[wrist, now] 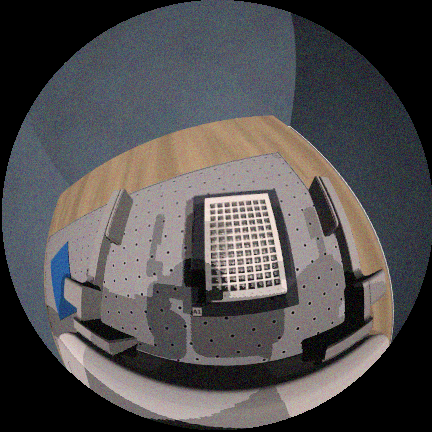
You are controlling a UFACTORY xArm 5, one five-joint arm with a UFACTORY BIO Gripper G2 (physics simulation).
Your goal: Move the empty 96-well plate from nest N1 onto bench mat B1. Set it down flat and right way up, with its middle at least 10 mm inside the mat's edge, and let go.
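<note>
The white 96-well plate sits in the black nest N1, a little right of the middle of the wrist view. It lies flat with its wells facing up, and they look empty. The blue bench mat B1 shows at the far left, partly hidden behind the left finger. My gripper is open, with nothing between its fingers. Its two fingers stand wide apart, to the left and right of the plate and nest in the view, and it hangs above them.
A grey perforated board carries the nest and the mat. A small label is at the nest's near left corner. The wooden table top shows beyond the board and along the right. Shadows of the arm fall on the board and the plate's near left part.
</note>
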